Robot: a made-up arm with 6 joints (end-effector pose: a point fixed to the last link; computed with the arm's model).
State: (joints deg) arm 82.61 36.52 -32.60 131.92 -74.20 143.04
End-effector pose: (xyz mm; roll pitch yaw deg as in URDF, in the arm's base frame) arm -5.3 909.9 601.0 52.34 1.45 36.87
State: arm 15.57 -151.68 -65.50 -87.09 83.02 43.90
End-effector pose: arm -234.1 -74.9 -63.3 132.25 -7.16 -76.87
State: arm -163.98 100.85 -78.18 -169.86 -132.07 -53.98
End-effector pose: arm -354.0 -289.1 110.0 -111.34 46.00 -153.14
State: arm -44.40 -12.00 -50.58 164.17 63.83 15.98
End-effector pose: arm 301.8 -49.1 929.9 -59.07 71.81 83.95
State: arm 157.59 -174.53 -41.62 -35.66 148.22 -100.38
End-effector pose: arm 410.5 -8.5 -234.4 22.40 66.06 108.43
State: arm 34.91 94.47 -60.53 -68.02 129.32 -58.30
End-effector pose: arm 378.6 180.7 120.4 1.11 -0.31 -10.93
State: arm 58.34 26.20 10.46 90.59 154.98 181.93
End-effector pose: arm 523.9 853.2 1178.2 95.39 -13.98 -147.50
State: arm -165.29 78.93 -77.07 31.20 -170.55 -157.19
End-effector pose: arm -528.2 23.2 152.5 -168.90 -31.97 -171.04
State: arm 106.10 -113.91 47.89 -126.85 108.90 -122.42
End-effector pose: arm 272.1 -1338.4 182.4 0.15 -25.97 48.74
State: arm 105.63 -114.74 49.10 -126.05 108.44 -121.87
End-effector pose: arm 264.2 -1344.2 154.1 2.18 -26.63 46.54
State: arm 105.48 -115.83 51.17 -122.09 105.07 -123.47
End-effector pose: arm 272.4 -1347.8 117.4 10.39 -26.19 39.74
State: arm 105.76 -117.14 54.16 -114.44 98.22 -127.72
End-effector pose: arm 301.7 -1347.6 71.2 24.69 -22.53 28.47
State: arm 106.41 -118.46 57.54 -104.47 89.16 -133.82
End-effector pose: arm 347.7 -1342.6 19.4 39.91 -14.49 16.58
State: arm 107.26 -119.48 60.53 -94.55 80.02 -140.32
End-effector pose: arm 399.0 -1333.1 -28.0 51.12 -4.48 7.25
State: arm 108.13 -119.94 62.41 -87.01 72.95 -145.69
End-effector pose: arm 443.0 -1322.3 -56.7 57.06 3.55 1.18
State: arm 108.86 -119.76 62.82 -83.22 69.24 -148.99
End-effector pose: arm 471.9 -1314.7 -57.2 59.01 7.25 -1.75
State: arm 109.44 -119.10 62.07 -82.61 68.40 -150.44
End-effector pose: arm 487.5 -1310.6 -34.2 58.80 7.30 -2.19
